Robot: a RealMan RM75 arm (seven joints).
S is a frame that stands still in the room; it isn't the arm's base.
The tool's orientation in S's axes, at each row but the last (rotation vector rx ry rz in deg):
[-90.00, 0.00, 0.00]
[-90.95, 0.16, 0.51]
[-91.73, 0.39, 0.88]
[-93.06, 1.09, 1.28]
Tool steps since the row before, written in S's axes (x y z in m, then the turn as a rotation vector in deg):
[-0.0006, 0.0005, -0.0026, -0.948, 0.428, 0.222]
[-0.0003, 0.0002, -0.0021, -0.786, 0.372, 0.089]
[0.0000, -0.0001, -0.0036, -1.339, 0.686, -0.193]
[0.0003, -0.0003, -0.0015, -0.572, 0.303, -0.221]
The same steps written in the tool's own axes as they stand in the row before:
[-0.0006, 0.0026, 0.0005, -0.948, -0.222, 0.428]
[-0.0003, 0.0021, 0.0002, -0.785, -0.089, 0.374]
[0.0001, 0.0036, 0.0000, -1.333, 0.191, 0.699]
[0.0003, 0.0015, -0.0002, -0.566, 0.219, 0.316]

